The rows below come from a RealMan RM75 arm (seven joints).
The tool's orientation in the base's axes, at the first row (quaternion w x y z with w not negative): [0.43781 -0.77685 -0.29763 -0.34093]
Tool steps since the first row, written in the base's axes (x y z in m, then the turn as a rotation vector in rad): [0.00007 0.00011 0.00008 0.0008 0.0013 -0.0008]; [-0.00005 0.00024 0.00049 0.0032 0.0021 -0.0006]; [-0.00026 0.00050 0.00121 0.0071 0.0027 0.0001]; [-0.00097 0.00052 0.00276 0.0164 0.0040 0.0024]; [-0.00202 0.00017 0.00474 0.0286 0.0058 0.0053]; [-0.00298 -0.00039 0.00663 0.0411 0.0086 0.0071]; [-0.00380 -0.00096 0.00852 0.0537 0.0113 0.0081]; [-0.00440 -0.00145 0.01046 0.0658 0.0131 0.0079]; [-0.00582 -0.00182 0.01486 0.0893 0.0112 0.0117]
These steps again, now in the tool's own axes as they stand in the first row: [0.00012 -0.00003 0.00009 0.0001 0.0004 0.0017]; [0.00040 -0.00038 0.00001 0.0018 0.0018 0.0029]; [0.00088 -0.00100 -0.00009 0.0047 0.0042 0.0043]; [0.00169 -0.00228 -0.00086 0.0122 0.0096 0.0070]; [0.00258 -0.00387 -0.00221 0.0220 0.0167 0.0108]; [0.00342 -0.00526 -0.00369 0.0313 0.0241 0.0159]; [0.00433 -0.00654 -0.00514 0.0400 0.0320 0.0213]; [0.00543 -0.00770 -0.00648 0.0472 0.0405 0.0262]; [0.00801 -0.01072 -0.00888 0.0638 0.0574 0.0294]
